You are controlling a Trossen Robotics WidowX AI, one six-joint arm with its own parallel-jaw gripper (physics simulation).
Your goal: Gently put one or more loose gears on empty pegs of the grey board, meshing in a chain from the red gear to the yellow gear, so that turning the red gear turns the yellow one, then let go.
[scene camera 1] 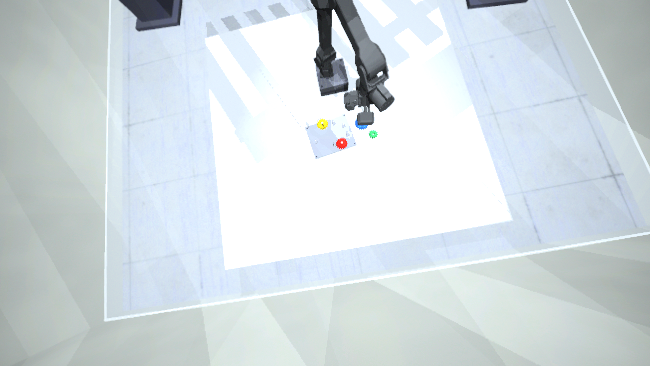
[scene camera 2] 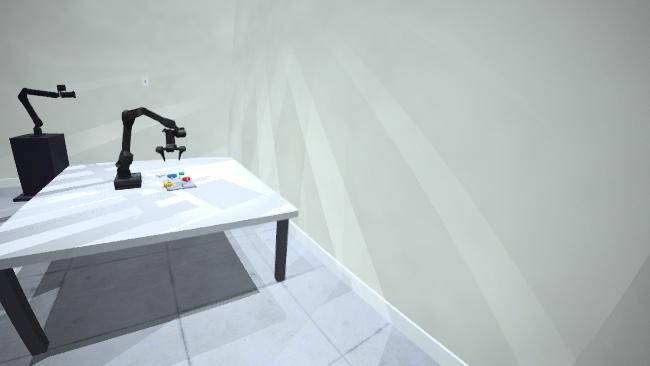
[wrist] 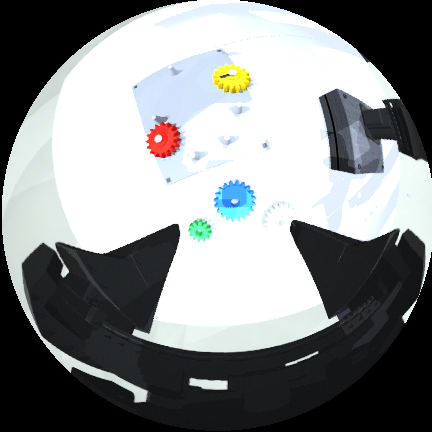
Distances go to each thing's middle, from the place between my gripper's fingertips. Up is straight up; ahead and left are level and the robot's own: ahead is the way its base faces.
My gripper is now 10 cm above the blue gear [wrist: 245,198], 1 cm to the right of it and 1 cm past it. The rest, counted from my hand: red gear [wrist: 168,132] 10 cm below, 9 cm to the right, 9 cm ahead; grey board [scene camera 1: 326,138] 15 cm to the right, 11 cm below, 5 cm ahead; white gear [wrist: 285,211] 10 cm below, 9 cm behind, 5 cm to the left.
